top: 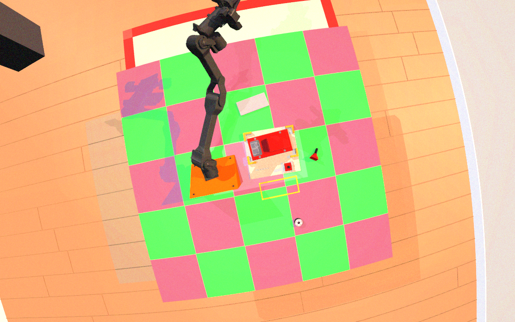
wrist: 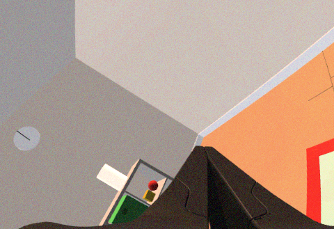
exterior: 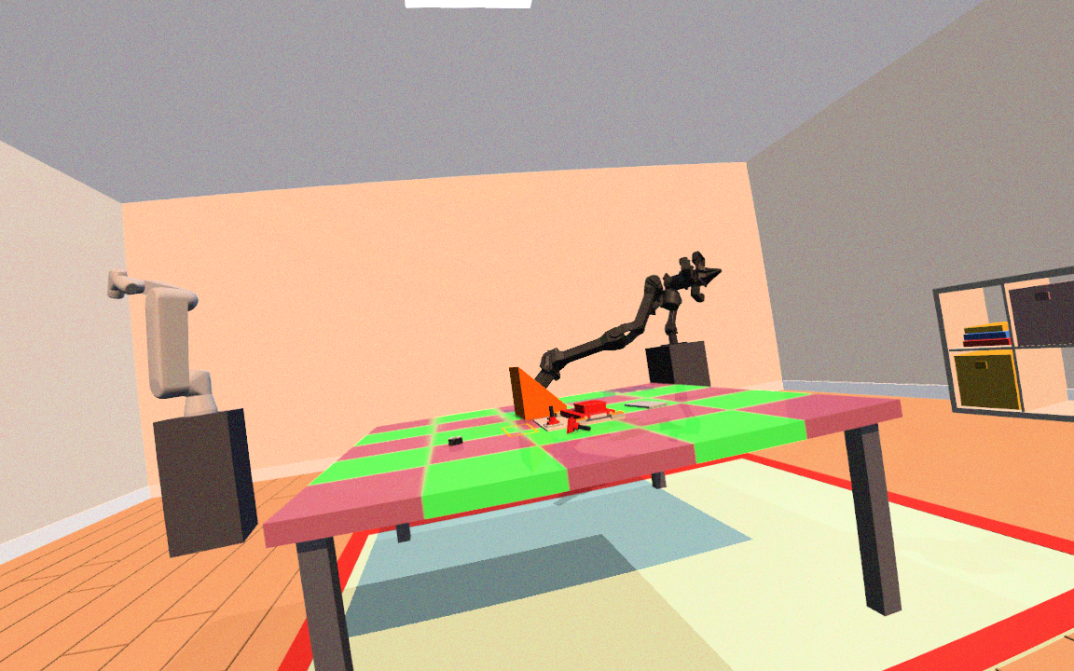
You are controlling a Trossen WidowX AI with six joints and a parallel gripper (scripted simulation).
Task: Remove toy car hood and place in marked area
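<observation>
My gripper tip is 55 cm to the left of the red hood, 37 cm above it and 3 cm past it.
</observation>
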